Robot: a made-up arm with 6 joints.
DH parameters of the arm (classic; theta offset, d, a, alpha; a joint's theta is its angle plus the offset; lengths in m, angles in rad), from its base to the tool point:
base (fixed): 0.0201 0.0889 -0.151 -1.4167
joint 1: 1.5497 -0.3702 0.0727 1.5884
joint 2: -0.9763 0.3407 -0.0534 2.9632
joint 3: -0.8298 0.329 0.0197 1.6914
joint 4: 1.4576 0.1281 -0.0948 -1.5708
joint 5: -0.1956 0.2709 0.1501 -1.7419
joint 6: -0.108 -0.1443 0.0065 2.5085
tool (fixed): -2.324 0.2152 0 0
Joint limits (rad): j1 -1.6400..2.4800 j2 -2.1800..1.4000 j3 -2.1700..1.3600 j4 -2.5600..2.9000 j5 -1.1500..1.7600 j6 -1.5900..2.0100
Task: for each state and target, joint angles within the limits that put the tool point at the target. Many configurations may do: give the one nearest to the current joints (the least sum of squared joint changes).
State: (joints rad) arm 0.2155 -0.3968 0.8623 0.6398 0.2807 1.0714
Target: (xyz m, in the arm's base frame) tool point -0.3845 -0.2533 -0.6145
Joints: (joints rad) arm 0.6208 -1.2051 0.8878 0.5120 -0.3423 0.9297
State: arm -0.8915 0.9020 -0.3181 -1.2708 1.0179 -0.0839
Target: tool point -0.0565 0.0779 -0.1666
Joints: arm -1.2880 0.8948 -0.1850 -2.1801 1.2402 -0.0257
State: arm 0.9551 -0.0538 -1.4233 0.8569 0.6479 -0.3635
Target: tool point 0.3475 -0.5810 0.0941
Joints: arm 0.8499 -0.1759 -1.4001 0.7285 0.8636 -0.4000
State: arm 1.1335 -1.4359 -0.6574 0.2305 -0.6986 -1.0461
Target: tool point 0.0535 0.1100 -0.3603
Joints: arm 1.0378 -1.3288 -0.7773 0.2714 -0.8354 -1.1019
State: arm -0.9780 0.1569 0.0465 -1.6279 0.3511 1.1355
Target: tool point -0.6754 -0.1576 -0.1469
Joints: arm -1.2401 0.6970 -0.4594 -1.2389 0.0077 0.9053
